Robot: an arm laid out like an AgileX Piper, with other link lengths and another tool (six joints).
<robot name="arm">
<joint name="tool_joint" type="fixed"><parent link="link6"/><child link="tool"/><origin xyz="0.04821 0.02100 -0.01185" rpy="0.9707 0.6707 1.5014"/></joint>
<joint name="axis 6" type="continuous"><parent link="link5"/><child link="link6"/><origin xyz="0.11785 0.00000 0.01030"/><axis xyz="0.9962 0 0.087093"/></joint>
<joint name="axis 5" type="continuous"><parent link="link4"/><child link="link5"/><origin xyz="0.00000 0.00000 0.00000"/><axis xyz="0 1 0"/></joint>
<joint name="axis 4" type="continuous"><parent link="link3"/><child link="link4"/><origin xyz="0.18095 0.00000 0.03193"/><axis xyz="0.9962 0 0.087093"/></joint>
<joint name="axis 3" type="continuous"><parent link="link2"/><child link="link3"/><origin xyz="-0.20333 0.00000 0.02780"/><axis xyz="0 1 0"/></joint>
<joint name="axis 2" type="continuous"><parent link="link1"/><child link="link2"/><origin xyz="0.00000 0.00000 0.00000"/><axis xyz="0 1 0"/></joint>
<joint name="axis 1" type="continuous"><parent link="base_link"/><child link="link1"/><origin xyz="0.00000 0.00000 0.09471"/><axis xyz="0 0 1"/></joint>
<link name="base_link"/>
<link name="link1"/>
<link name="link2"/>
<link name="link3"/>
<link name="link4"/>
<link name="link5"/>
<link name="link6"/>
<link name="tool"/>
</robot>
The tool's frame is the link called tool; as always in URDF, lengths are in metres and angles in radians. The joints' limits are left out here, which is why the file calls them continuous.
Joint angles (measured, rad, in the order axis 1, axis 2, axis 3, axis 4, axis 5, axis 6), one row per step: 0.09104 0.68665 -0.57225 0.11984 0.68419 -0.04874; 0.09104 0.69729 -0.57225 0.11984 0.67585 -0.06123; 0.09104 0.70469 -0.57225 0.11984 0.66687 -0.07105; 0.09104 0.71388 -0.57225 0.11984 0.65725 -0.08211; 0.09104 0.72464 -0.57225 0.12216 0.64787 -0.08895; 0.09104 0.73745 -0.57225 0.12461 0.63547 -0.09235; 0.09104 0.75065 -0.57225 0.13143 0.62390 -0.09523; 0.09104 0.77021 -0.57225 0.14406 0.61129 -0.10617; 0.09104 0.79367 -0.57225 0.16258 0.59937 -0.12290; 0.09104 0.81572 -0.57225 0.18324 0.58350 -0.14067; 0.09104 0.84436 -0.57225 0.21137 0.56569 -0.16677; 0.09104 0.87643 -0.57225 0.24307 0.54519 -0.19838
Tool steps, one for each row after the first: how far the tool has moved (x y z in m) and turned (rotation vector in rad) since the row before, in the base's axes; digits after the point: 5 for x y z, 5 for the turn. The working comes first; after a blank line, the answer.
Tool pose at each row, in the base's axes (x y z in m, rotation vector in rad; the steps are taken from these numbers as rounded here): 0.15422 0.04834 0.13863 0.66441 1.88086 1.07806; 0.15554 0.04815 0.13767 0.65308 1.88906 1.07285; 0.15684 0.04799 0.13733 0.64240 1.89233 1.06932; 0.15828 0.04781 0.13675 0.63111 1.89721 1.06503; 0.15977 0.04796 0.13602 0.62703 1.90064 1.06392; 0.16175 0.04817 0.13533 0.62657 1.90121 1.06395; 0.16362 0.04886 0.13461 0.63041 1.90092 1.06798; 0.16573 0.05001 0.13296 0.63296 1.90712 1.07337; 0.16780 0.05166 0.13064 0.63632 1.91779 1.08115; 0.17028 0.05339 0.12899 0.63788 1.92268 1.09084; 0.17312 0.05562 0.12648 0.63950 1.93206 1.10273; 0.17635 0.05791 0.12358 0.63947 1.94229 1.11455

0.00132 -0.00019 -0.00096 -0.00958 0.00056 0.00711; 0.00130 -0.00016 -0.00034 -0.00724 -0.00292 0.00531; 0.00144 -0.00018 -0.00058 -0.00829 -0.00194 0.00603; 0.00149 0.00015 -0.00073 -0.00300 0.00067 0.00317; 0.00198 0.00021 -0.00069 -0.00026 0.00023 0.00052; 0.00187 0.00069 -0.00072 0.00434 0.00191 -0.00018; 0.00211 0.00115 -0.00165 0.00357 0.00656 0.00415; 0.00207 0.00165 -0.00232 0.00470 0.01069 0.00695; 0.00248 0.00173 -0.00165 0.00641 0.00531 0.00610; 0.00284 0.00223 -0.00251 0.00710 0.00909 0.00921; 0.00323 0.00229 -0.00290 0.00627 0.00895 0.01042
